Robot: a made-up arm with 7 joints. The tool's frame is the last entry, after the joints.
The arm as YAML. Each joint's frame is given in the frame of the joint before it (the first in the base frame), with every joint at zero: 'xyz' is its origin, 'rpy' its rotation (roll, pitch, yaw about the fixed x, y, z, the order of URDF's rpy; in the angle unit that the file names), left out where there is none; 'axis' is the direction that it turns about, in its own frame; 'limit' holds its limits. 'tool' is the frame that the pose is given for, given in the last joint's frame.
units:
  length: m
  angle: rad
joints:
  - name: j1
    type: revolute
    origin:
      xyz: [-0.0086, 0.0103, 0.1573]
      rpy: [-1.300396, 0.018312, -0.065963]
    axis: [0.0, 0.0, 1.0]
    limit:
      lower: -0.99
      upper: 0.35
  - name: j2
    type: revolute
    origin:
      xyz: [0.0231, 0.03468, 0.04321]
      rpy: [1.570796, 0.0, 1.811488]
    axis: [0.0, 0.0, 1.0]
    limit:
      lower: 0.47
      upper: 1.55
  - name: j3
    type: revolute
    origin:
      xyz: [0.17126, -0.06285, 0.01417]
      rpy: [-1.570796, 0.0, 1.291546]
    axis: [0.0, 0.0, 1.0]
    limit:
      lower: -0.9
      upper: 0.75
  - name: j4
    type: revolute
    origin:
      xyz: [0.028, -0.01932, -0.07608]
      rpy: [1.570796, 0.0, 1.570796]
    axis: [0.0, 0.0, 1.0]
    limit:
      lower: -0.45
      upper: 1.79
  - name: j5
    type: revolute
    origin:
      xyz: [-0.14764, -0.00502, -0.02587]
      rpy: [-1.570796, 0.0, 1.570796]
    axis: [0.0, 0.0, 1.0]
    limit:
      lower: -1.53
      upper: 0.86
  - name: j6
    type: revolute
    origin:
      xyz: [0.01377, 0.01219, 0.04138]
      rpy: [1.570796, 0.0, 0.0]
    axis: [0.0, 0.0, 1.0]
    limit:
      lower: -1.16
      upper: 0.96
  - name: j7
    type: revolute
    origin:
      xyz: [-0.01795, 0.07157, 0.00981]
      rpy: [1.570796, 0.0, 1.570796]
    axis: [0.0, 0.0, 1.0]
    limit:
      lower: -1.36
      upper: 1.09
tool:
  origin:
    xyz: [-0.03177, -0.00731, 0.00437]
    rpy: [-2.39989, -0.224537, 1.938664]
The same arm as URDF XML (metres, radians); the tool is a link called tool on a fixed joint. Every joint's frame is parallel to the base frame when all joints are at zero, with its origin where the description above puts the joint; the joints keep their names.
<robot name="arm">
  <link name="base_link"/>
  <link name="link1"/>
  <link name="link2"/>
  <link name="link3"/>
  <link name="link4"/>
  <link name="link5"/>
  <link name="link6"/>
  <link name="link7"/>
  <link name="tool"/>
  <joint name="j1" type="revolute">
    <parent link="base_link"/>
    <child link="link1"/>
    <origin xyz="-0.0086 0.0103 0.1573"/>
    <axis xyz="0.068403 0.961235 0.26711"/>
    <limit lower="-0.9900" upper="0.3500"/>
  </joint>
  <joint name="j2" type="revolute">
    <parent link="link1"/>
    <child link="link2"/>
    <origin xyz="0.0260 0.0493 -0.0223"/>
    <axis xyz="0.968889 -0.0002 -0.247497"/>
    <limit lower="0.4700" upper="1.5500"/>
  </joint>
  <joint name="j3" type="revolute">
    <parent link="link2"/>
    <child link="link3"/>
    <origin xyz="-0.0313 -0.0132 -0.1798"/>
    <axis xyz="0.247497 -0.0001 0.968889"/>
    <limit lower="-0.9000" upper="0.7500"/>
  </joint>
  <joint name="j4" type="revolute">
    <parent link="link3"/>
    <child link="link4"/>
    <origin xyz="-0.0001 0.0280 -0.0785"/>
    <axis xyz="0.0002 1 0"/>
    <limit lower="-0.4500" upper="1.7900"/>
  </joint>
  <joint name="j5" type="revolute">
    <parent link="link4"/>
    <child link="link5"/>
    <origin xyz="0.1418 -0.0259 -0.0414"/>
    <axis xyz="0.968889 -0.0002 -0.247497"/>
    <limit lower="-1.5300" upper="0.8600"/>
  </joint>
  <joint name="j6" type="revolute">
    <parent link="link5"/>
    <child link="link6"/>
    <origin xyz="0.0435 -0.0122 0.0031"/>
    <axis xyz="0.0002 1 0"/>
    <limit lower="-1.1600" upper="0.9600"/>
  </joint>
  <joint name="j7" type="revolute">
    <parent link="link6"/>
    <child link="link7"/>
    <origin xyz="0.0649 0.0098 -0.0351"/>
    <axis xyz="0.247497 -0.0001 0.968889"/>
    <limit lower="-1.3600" upper="1.0900"/>
  </joint>
  <joint name="tool_fixed" type="fixed">
    <parent link="link7"/>
    <child link="tool"/>
    <origin xyz="-0.0297 -0.0073 0.0121" rpy="-2.1552 -0.3073 1.8738"/>
  </joint>
</robot>

